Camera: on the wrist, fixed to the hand. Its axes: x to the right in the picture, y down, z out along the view.
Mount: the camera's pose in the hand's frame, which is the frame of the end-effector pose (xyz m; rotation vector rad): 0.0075 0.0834 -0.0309 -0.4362 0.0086 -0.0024
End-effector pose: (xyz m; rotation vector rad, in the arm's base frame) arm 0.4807 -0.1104 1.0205 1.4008 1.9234 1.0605
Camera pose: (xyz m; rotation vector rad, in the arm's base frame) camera 0.4983 -0.0992 1.1073 1.1460 1.5710 1.3844
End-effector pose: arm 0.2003 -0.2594 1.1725 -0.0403 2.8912 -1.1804
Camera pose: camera 0.1906 -0.1785 1.1361 -0.0442 3.0926 -0.5295
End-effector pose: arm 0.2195 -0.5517 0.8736 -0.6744 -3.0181 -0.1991
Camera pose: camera 0.2487 -0.4779 0.9144 0.6679 2.9025 0.8499
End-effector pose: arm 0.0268 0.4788 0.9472 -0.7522 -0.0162 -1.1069
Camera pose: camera 0.0872 0.4749 0.8816 -1.1359 0.2384 -1.1293
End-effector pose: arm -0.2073 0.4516 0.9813 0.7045 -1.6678 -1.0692
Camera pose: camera -0.1776 0.4722 1.0629 0.4243 -1.3593 -1.3712
